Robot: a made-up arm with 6 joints.
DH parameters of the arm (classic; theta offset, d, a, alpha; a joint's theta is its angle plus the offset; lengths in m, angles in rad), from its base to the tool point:
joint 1: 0 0.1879 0 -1.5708
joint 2: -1.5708 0 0.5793 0
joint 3: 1.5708 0.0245 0 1.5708
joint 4: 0 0.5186 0 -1.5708
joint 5: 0 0 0 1.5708
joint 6: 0 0.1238 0 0
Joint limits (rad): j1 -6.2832..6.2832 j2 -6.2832..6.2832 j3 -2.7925..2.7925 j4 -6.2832..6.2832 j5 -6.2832..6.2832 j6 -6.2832..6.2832
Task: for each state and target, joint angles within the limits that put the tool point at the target. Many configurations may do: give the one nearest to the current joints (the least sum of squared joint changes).
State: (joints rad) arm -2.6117 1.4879 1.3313 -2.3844 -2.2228 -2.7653
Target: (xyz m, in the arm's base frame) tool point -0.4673 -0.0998 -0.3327
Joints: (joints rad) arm -3.1061 1.7168 1.4828 -2.4916 -2.2428 -2.7653
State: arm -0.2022 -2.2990 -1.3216 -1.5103 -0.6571 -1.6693
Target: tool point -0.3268 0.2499 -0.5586
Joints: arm -0.3750 -1.8562 -1.5406 -1.4829 -0.7985 -1.6693
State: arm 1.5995 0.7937 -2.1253 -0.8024 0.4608 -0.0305
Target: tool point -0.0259 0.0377 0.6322
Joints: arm 1.7527 1.4256 -2.4096 -0.7800 0.0672 -0.0305
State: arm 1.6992 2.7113 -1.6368 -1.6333 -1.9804 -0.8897
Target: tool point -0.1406 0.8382 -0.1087
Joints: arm 1.5670 2.4516 -1.2312 -1.7362 -1.7876 -0.8897
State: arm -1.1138 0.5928 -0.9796 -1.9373 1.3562 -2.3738
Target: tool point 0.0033 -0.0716 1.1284
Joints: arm -0.7997 0.6519 -1.0419 -2.4826 1.2539 -2.3738
